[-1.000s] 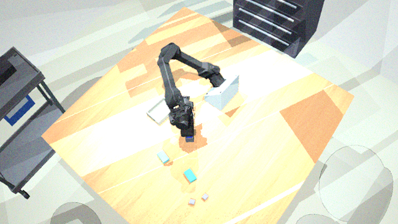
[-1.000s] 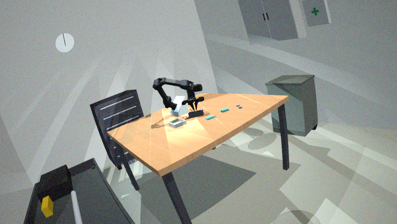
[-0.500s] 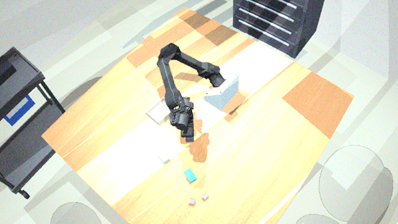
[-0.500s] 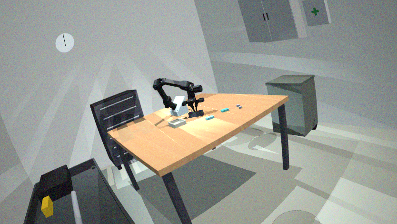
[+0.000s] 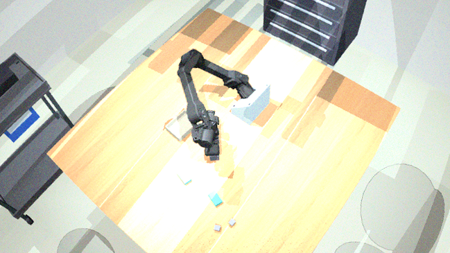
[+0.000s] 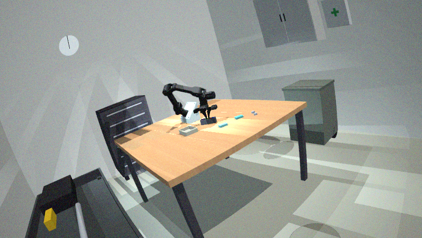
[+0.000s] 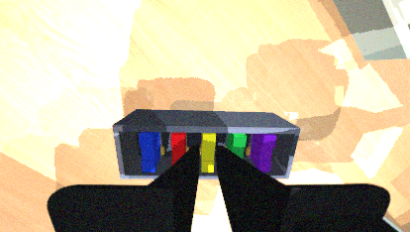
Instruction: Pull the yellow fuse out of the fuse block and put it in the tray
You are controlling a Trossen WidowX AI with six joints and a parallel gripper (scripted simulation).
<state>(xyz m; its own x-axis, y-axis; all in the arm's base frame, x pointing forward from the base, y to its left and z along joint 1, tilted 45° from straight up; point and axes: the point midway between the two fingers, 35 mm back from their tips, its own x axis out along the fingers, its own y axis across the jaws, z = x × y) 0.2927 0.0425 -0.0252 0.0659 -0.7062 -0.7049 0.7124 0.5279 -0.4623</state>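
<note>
My gripper tip is 1 cm above the yellow fuse. Also, from my gripper tip: red fuse: 1 cm to the left, 1 cm below, 1 cm ahead; green fuse: 1 cm to the right, 1 cm below, 1 cm behind; blue fuse: 3 cm to the left, 3 cm ahead, 1 cm below.
</note>
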